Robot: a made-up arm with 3 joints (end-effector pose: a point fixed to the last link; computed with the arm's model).
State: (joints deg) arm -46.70 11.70 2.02
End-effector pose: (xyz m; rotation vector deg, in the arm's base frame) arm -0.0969 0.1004 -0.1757 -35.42 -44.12 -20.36
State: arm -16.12 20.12 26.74
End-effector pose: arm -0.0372 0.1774 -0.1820 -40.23 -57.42 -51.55
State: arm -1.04 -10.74 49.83
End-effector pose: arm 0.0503 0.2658 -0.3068 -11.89 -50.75 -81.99
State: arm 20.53 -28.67 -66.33
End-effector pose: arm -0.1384 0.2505 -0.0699 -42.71 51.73 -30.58
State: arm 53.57 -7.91 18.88
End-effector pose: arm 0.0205 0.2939 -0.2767 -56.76 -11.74 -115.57
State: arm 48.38 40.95 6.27
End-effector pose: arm -0.0181 0.3116 -0.0628 -109.86 -8.95 -83.75
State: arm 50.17 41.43 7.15
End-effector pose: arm -0.0128 0.3110 -0.0630 -111.10 -8.59 -84.52
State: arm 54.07 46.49 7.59
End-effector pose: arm 0.0038 0.3177 -0.0467 -118.23 -6.40 -83.18
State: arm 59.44 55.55 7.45
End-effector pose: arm 0.0345 0.3309 -0.0182 -130.08 -1.91 -78.65
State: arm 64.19 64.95 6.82
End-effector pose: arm 0.0710 0.3448 0.0077 -141.49 3.52 -72.08
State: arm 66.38 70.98 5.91
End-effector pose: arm 0.0955 0.3546 0.0219 -148.14 7.11 -66.91
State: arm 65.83 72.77 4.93
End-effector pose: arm 0.1001 0.3609 0.0265 -149.72 7.69 -65.12
